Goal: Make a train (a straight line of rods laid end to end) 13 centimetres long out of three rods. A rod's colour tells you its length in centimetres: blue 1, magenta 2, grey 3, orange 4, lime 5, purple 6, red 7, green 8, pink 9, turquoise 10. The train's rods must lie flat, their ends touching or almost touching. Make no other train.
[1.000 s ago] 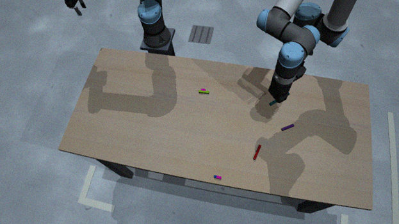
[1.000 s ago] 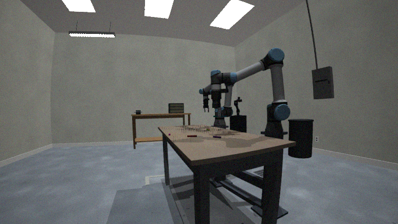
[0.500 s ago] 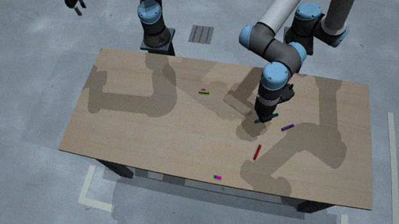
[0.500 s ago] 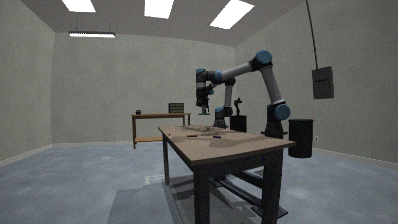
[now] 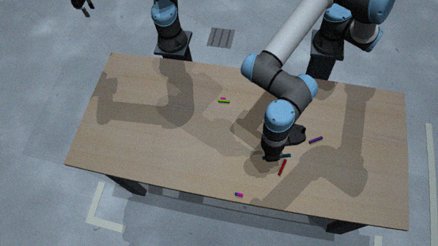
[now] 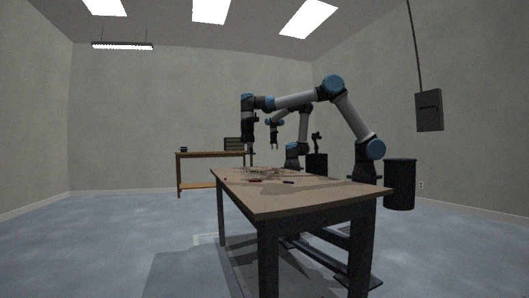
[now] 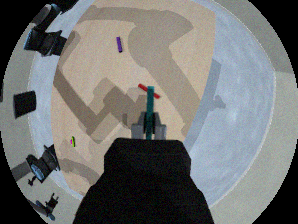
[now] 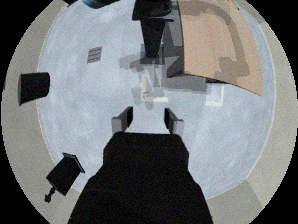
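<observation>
My left hand is 17 cm above the blue rod, 14 cm to the left of it and 11 cm short of it. From my left hand the other things lie so: turquoise rod: 2 cm below; red rod: 17 cm below, 4 cm to the left, 1 cm behind; purple rod: 18 cm to the left, 17 cm below, 13 cm behind.
</observation>
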